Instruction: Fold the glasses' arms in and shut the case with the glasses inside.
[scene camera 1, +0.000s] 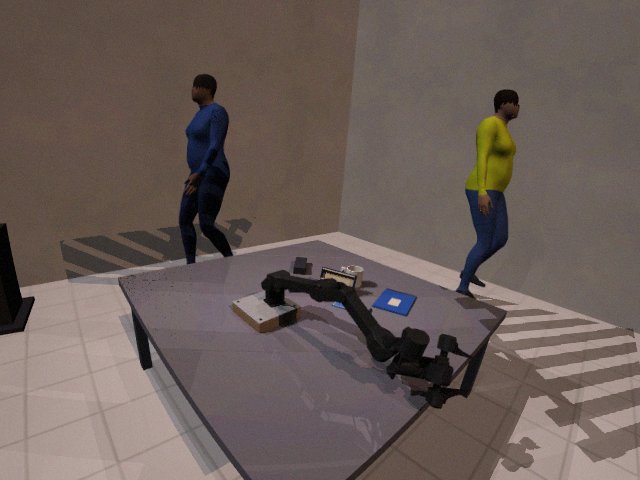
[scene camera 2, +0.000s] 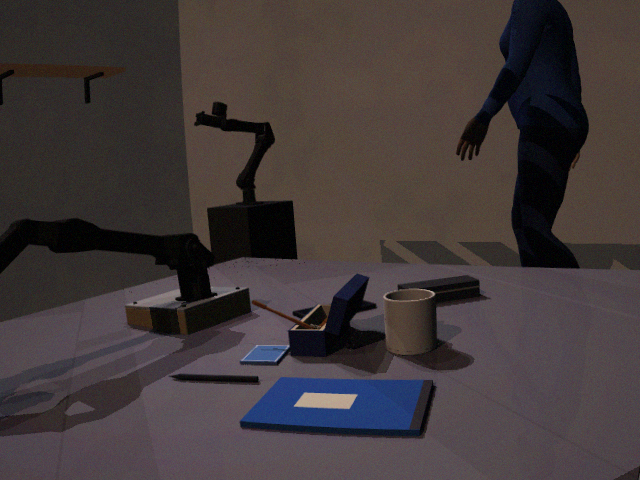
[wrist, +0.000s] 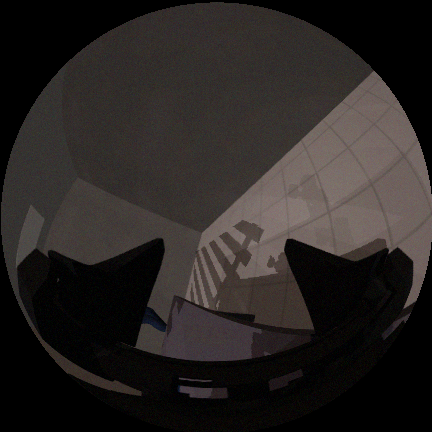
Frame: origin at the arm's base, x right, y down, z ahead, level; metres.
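Seen in the pictures: gripper, fingertip midpoint: (scene camera 1: 470, 375) (wrist: 226, 245); arm's base, origin of the base link: (scene camera 1: 274, 301) (scene camera 2: 196, 297).
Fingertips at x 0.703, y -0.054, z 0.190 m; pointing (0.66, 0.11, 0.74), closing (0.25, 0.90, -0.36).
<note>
Offsets run from my fingertips to a thing's top centre. "pt": to the spot under its first point.
The dark blue glasses case (scene camera 1: 338, 277) (scene camera 2: 308, 343) stands open on the table, its lid @[pt dx -0.706, dy +0.024, dz +0.203 m] (scene camera 2: 349, 304) tilted up and leaning toward the mug. The glasses sit in the pale-lined case. One orange-brown glasses arm (scene camera 2: 281, 312) sticks out over the rim, slanting up to the left in scene camera 2. A short orange-brown piece shows inside by the lid; the rest of the glasses is hidden. My gripper (scene camera 1: 439, 395) (wrist: 226, 245) is open and empty, far from the case, over the table's edge. It does not show in scene camera 2.
A mug @[pt dx -0.729, dy +0.024, dz +0.255 m] (scene camera 1: 356, 273) (scene camera 2: 410, 322) stands beside the lid. A blue cloth @[dx -0.622, dy +0.097, dz +0.095 m] (scene camera 2: 264, 354), a dark pen @[dx -0.498, dy +0.092, dz +0.110 m] (scene camera 2: 217, 378) and a blue notebook @[dx -0.532, dy +0.094, dz +0.325 m] (scene camera 1: 405, 304) (scene camera 2: 268, 408) lie in front. A black box @[dx -1.053, dy +0.067, dz +0.158 m] (scene camera 1: 300, 265) (scene camera 2: 439, 289) and a dark flat object @[pt dx -0.928, dy +0.094, dz +0.068 m] (scene camera 2: 368, 305) lie behind. Two people stand beyond the table.
</note>
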